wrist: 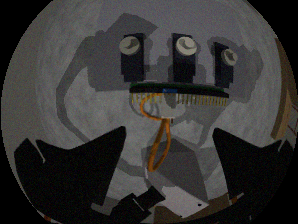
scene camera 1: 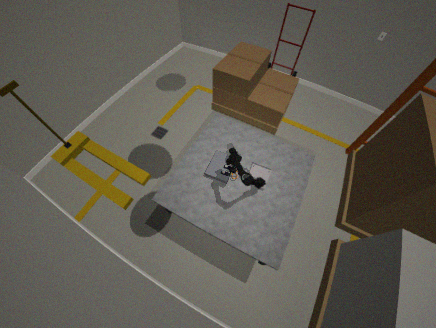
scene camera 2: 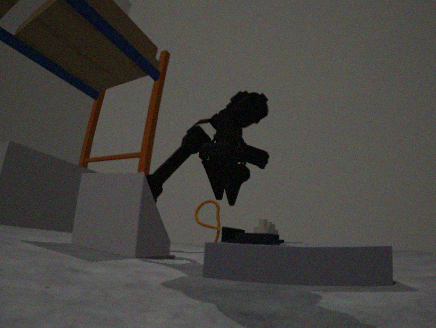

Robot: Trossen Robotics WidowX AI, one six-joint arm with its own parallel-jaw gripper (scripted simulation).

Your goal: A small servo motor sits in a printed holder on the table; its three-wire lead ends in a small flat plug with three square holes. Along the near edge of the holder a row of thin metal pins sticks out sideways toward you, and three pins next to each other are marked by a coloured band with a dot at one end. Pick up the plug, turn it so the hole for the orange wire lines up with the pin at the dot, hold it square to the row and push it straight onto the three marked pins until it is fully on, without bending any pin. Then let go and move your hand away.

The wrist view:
my gripper: 172, 132
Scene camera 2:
my gripper: 225, 203
holder slab: 323, 264
